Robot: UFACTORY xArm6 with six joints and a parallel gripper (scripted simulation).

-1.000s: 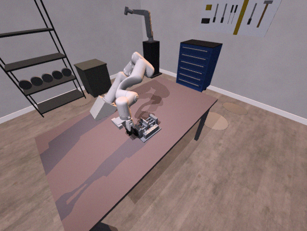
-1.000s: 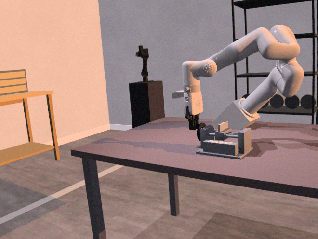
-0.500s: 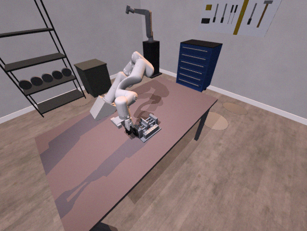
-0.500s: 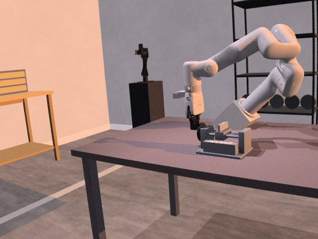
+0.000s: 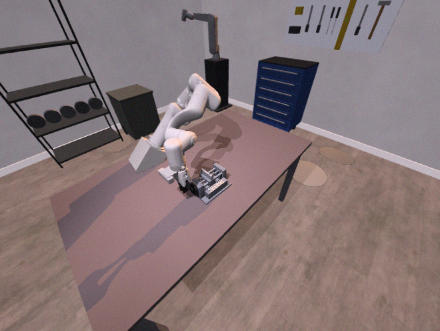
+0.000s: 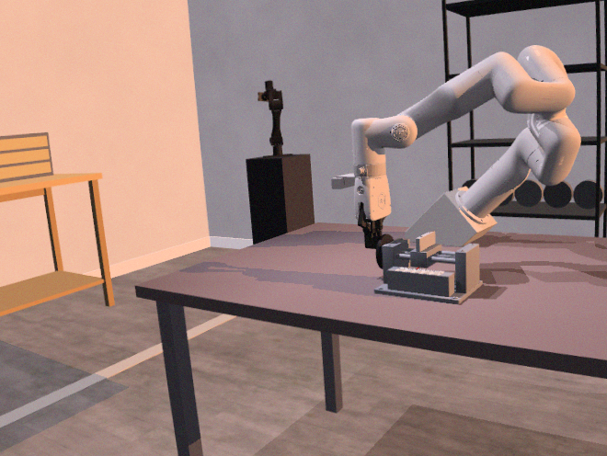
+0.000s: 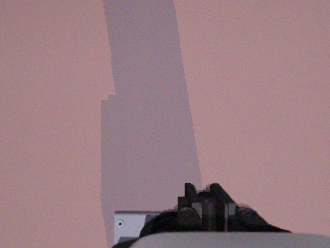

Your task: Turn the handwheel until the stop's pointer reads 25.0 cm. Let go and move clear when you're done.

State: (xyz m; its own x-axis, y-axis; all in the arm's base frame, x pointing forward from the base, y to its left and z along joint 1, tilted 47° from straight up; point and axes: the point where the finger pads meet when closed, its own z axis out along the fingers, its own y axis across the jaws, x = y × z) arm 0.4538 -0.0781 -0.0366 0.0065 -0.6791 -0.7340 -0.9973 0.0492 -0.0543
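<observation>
Right now the black handwheel is 20 mm to the left of my hand and 10 mm below it. The rest, counted from my hand: sliding stop block (30 mm ahead, 140 mm to the left, 10 mm below).
</observation>
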